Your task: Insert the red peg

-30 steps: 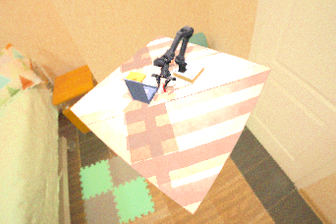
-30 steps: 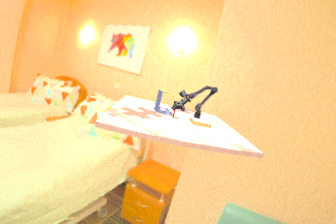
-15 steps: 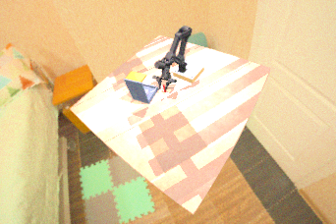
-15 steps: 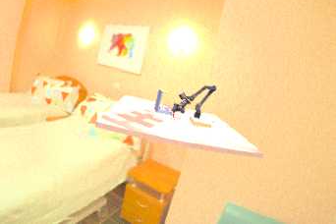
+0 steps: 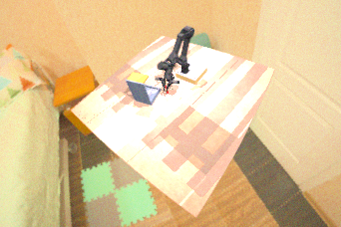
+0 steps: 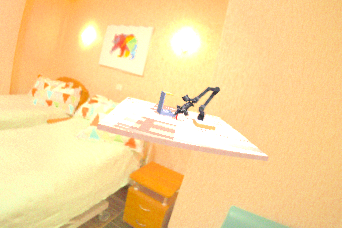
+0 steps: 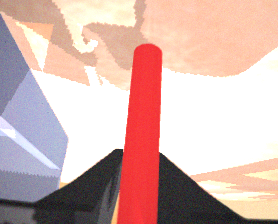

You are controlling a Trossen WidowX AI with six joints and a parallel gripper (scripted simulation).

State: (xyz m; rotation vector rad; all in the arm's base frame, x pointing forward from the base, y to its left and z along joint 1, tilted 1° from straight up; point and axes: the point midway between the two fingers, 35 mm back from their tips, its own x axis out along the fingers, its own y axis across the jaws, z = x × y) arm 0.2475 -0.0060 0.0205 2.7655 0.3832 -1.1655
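My gripper tip is now 150 mm short of the box wall, 110 mm to the left of it and 70 mm below it. The rest, counted from my gripper tip: red peg 30 mm behind, 10 mm to the right, 10 mm below; yellow roof 110 mm ahead, 120 mm to the right, 180 mm above.
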